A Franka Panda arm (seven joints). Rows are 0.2 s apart.
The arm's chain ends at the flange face. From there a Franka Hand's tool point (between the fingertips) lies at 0.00 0.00 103.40 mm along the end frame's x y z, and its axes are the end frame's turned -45 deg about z.
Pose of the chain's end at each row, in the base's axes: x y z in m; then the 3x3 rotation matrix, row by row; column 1 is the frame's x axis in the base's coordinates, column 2 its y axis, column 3 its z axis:
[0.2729 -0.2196 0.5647], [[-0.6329 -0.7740 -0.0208], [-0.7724 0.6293 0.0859], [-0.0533 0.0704 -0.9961]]
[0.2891 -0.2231 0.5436], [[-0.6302 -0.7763 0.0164], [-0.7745 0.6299 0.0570], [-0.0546 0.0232 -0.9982]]
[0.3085 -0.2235 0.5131], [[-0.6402 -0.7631 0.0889], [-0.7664 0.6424 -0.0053], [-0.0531 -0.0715 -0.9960]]
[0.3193 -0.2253 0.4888], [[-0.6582 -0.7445 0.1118], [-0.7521 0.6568 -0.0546], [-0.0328 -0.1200 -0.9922]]
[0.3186 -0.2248 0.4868], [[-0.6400 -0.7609 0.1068], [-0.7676 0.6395 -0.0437], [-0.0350 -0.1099 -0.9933]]
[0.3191 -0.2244 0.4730], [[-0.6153 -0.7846 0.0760], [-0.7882 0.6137 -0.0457], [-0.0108 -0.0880 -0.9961]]
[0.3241 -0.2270 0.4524], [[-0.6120 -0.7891 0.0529], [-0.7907 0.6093 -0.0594], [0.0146 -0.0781 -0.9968]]
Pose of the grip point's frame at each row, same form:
[0.2707 -0.2107 0.4617], [[0.0998 -0.9948 -0.0208], [-0.9912 -0.1012 0.0859], [-0.0875 0.0121 -0.9961]]
[0.2908 -0.2172 0.4404], [[0.1033 -0.9945 0.0164], [-0.9931 -0.1022 0.0570], [-0.0550 -0.0222 -0.9982]]
[0.3177 -0.2240 0.4101], [[0.0869 -0.9923 0.0889], [-0.9962 -0.0877 -0.0053], [0.0130 -0.0881 -0.9960]]
[0.3309 -0.2309 0.3862], [[0.0610 -0.9919 0.1118], [-0.9962 -0.0674 -0.0546], [0.0617 -0.1080 -0.9922]]
[0.3296 -0.2293 0.3841], [[0.0855 -0.9906 0.1068], [-0.9950 -0.0906 -0.0437], [0.0530 -0.1025 -0.9933]]
[0.3270 -0.2291 0.3700], [[0.1197 -0.9899 0.0760], [-0.9913 -0.1234 -0.0457], [0.0546 -0.0699 -0.9961]]
[0.3296 -0.2331 0.3493], [[0.1252 -0.9907 0.0529], [-0.9899 -0.1283 -0.0594], [0.0655 -0.0449 -0.9968]]

